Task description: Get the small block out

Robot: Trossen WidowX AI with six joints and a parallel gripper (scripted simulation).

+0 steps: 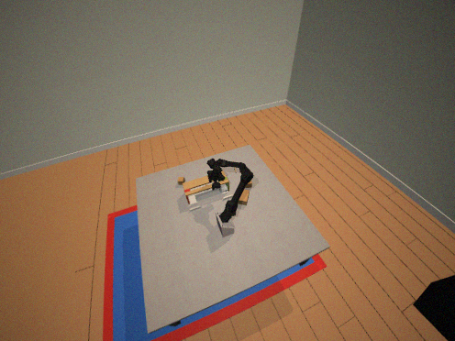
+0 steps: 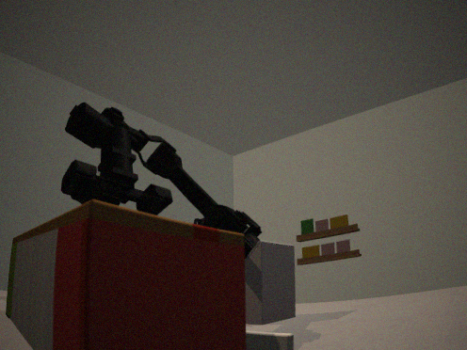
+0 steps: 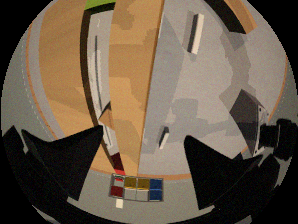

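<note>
The box is 40 mm ahead of my gripper tip, 30 mm to the left of it and 80 mm below it. Round my gripper tip: small block: 50 mm ahead, 20 mm to the left, 60 mm below; thin stick: 220 mm ahead, 350 mm to the right, 140 mm below.
</note>
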